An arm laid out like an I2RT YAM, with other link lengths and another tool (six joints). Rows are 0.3 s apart.
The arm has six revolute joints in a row. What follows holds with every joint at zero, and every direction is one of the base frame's.
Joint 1 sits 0.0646 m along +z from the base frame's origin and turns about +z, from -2.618 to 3.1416 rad.
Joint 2 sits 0.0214 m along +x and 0.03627 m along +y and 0.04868 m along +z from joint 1 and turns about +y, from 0 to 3.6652 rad.
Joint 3 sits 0.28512 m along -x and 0.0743 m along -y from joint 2 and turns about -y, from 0 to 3.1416 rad.
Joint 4 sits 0.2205 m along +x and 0.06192 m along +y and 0.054 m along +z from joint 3 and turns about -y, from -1.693 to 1.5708 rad.
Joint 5 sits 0.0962 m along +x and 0.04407 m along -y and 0.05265 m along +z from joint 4 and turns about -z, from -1.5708 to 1.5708 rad.
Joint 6 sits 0.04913 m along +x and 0.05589 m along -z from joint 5 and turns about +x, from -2.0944 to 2.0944 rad.
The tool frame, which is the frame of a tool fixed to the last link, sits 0.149 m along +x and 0.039 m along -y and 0.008 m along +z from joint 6; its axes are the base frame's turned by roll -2.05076, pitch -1.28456 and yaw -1.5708 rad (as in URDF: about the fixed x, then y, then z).
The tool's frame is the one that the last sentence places.
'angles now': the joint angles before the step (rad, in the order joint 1, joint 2, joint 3, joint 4, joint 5, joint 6). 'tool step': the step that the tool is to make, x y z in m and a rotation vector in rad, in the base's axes. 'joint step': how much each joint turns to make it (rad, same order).
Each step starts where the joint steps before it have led.
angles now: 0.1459, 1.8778, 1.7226, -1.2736, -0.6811, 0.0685
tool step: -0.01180, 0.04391, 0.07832, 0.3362, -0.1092, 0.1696
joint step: -0.0294, 0.0001, 0.1538, -0.1805, -0.3437, -0.2362
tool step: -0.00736, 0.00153, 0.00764, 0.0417, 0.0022, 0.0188
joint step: -0.0106, -0.0001, 0.0064, -0.0480, -0.0443, -0.0507
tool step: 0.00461, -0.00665, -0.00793, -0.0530, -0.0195, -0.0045
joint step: 0.0004, 0.0000, 0.0000, 0.0145, 0.0550, 0.0008
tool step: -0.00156, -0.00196, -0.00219, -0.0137, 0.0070, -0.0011
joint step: -0.0001, 0.0001, 0.0001, -0.0085, 0.0129, -0.0001
